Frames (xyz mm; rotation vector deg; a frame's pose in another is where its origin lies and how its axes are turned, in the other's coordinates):
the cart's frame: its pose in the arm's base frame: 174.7 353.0 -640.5 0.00 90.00 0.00
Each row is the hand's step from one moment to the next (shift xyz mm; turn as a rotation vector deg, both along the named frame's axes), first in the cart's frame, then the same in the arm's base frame.
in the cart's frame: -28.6 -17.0 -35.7 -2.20 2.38 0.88
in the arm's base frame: -35.7 -17.0 28.6 0.88 2.38 2.20
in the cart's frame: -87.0 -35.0 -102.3 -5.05 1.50 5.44
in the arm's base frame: -102.3 -35.0 87.0 5.44 1.50 5.05
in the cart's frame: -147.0 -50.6 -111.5 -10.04 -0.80 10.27
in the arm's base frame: -111.5 -50.6 147.0 10.27 -0.80 10.04
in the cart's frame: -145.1 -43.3 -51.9 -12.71 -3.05 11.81
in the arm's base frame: -51.9 -43.3 145.1 11.81 -3.05 12.71
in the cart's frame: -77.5 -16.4 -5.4 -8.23 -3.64 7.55
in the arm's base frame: -5.4 -16.4 77.5 7.55 -3.64 8.23
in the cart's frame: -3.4 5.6 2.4 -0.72 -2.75 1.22
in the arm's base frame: 2.4 5.6 3.4 1.22 -2.75 0.72
